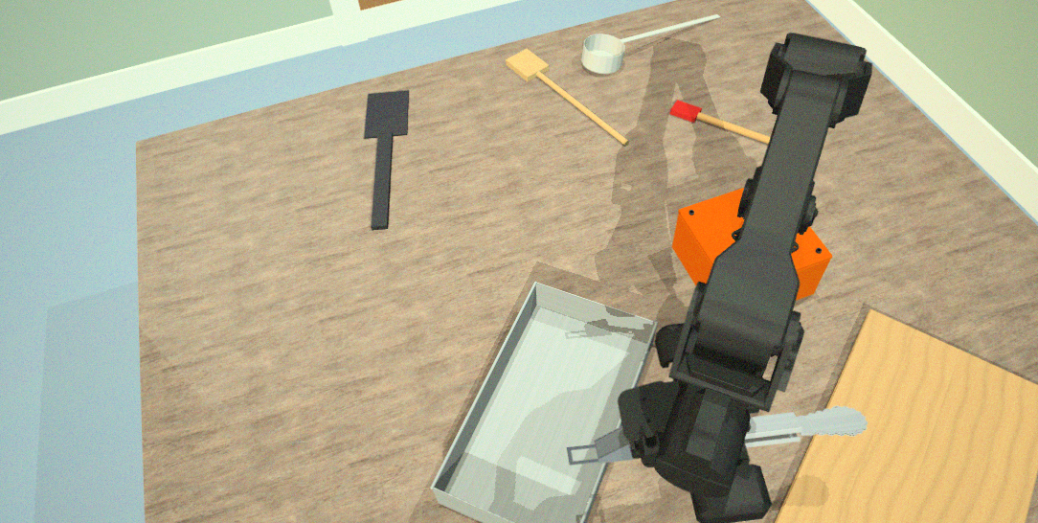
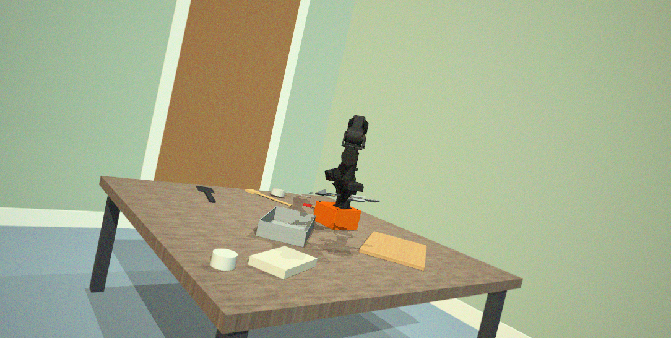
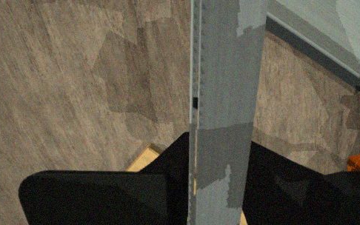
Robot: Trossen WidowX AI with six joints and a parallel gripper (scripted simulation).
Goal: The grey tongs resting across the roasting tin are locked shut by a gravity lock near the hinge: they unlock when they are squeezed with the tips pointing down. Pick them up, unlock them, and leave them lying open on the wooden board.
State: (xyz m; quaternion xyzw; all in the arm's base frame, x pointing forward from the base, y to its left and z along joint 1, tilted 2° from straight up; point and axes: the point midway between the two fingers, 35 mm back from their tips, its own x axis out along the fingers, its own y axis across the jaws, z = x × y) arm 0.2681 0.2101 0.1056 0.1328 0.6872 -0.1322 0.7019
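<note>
My gripper tip is 270 mm past the wooden board, 150 mm above it and 110 mm to the right of it. Round my gripper tip: cream block (340 mm ahead, 140 mm below, 120 mm to the left); roasting tin (160 mm to the right, 120 mm below, 80 mm ahead); white cylinder (520 mm ahead, 140 mm below, 90 mm to the left).
</note>
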